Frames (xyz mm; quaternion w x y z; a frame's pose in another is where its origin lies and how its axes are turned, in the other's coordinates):
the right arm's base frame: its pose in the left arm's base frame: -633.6 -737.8 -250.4 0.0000 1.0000 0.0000 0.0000
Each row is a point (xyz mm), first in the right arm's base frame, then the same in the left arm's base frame.
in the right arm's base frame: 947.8 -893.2 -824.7
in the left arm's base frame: 314.2 155.4 574.3
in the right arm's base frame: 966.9 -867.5 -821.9
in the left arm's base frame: 333.3 129.7 571.5
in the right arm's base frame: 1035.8 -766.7 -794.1
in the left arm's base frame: 402.2 28.9 543.7
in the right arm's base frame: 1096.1 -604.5 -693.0
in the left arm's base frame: 462.5 -133.3 442.6
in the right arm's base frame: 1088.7 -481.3 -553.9
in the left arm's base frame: 455.1 -256.5 303.5
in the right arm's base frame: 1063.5 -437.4 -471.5
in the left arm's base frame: 429.9 -300.4 221.1
